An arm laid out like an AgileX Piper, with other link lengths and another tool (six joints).
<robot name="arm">
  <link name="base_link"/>
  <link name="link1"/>
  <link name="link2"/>
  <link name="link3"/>
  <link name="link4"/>
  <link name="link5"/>
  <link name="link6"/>
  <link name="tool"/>
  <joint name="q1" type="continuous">
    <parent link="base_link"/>
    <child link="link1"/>
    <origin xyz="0 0 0.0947" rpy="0 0 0"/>
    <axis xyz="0 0 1"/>
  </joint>
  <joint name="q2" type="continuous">
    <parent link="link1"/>
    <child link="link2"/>
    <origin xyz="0 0 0" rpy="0 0 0"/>
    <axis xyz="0 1 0"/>
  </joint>
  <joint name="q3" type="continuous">
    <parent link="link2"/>
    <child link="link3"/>
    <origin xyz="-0.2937 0 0.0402" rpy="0 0 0"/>
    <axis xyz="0 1 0"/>
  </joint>
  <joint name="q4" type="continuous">
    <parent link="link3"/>
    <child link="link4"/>
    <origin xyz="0.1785 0 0.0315" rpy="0 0 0"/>
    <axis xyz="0.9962 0 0.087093"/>
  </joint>
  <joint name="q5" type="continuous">
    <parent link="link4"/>
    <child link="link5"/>
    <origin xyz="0 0 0" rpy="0 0 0"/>
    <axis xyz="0 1 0"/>
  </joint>
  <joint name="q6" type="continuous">
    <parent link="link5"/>
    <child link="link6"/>
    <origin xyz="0.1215 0 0.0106" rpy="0 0 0"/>
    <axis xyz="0.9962 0 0.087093"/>
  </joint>
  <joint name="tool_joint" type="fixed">
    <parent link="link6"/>
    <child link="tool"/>
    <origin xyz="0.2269 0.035 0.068" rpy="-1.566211 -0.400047 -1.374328"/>
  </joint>
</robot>
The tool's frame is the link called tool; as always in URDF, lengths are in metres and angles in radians. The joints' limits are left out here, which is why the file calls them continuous.
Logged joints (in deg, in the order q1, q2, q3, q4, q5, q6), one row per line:
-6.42 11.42 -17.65 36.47 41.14 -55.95
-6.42 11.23 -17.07 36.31 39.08 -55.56
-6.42 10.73 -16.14 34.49 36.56 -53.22
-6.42 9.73 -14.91 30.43 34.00 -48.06
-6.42 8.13 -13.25 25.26 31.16 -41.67
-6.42 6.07 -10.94 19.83 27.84 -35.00
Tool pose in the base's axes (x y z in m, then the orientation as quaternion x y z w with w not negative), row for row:
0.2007 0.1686 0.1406 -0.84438 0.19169 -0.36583 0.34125
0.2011 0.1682 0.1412 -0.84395 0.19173 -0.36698 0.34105
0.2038 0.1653 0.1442 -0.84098 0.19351 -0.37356 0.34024
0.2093 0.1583 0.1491 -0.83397 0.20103 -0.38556 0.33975
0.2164 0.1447 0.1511 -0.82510 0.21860 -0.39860 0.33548
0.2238 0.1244 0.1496 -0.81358 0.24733 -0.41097 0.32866
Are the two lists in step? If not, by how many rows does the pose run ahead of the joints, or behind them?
The pose runs 2 rows behind the joints: the pose in row i belongs to the joints in row i - 2.
